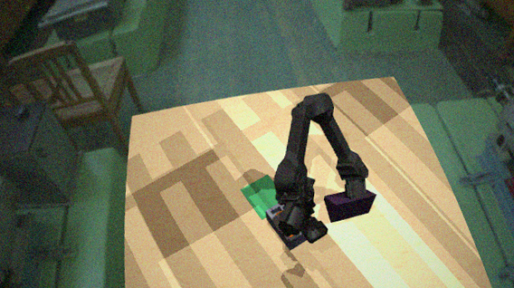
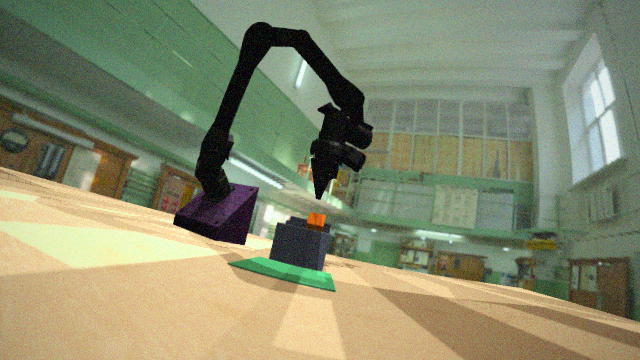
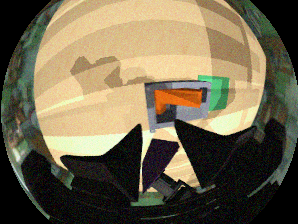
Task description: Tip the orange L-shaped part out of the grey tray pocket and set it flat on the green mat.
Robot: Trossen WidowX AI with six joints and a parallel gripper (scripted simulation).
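Right now the orange L-shaped part is 10 mm ahead of my gripper tip, 40 mm to the right of it and 100 mm below it. Round my gripper tip: green mat 80 mm ahead, 210 mm to the right, 160 mm below.
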